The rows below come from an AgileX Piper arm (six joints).
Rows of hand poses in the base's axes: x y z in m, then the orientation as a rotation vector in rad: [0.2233 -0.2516 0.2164 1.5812 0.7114 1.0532]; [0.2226 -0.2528 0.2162 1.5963 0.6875 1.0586]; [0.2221 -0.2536 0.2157 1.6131 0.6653 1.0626]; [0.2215 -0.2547 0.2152 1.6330 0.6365 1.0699]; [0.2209 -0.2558 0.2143 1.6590 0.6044 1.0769]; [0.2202 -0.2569 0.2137 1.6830 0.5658 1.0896]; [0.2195 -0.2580 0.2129 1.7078 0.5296 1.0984]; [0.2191 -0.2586 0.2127 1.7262 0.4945 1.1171]
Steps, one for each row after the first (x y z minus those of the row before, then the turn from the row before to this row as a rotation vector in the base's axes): [-0.0007 -0.0012 -0.0002 0.0196 -0.0067 -0.0128]; [-0.0005 -0.0008 -0.0005 0.0200 -0.0043 -0.0123]; [-0.0006 -0.0011 -0.0005 0.0256 -0.0074 -0.0145]; [-0.0006 -0.0011 -0.0009 0.0313 -0.0055 -0.0165]; [-0.0007 -0.0011 -0.0006 0.0341 -0.0122 -0.0171]; [-0.0007 -0.0011 -0.0008 0.0327 -0.0085 -0.0174]; [-0.0004 -0.0006 -0.0002 0.0319 -0.0160 -0.0110]
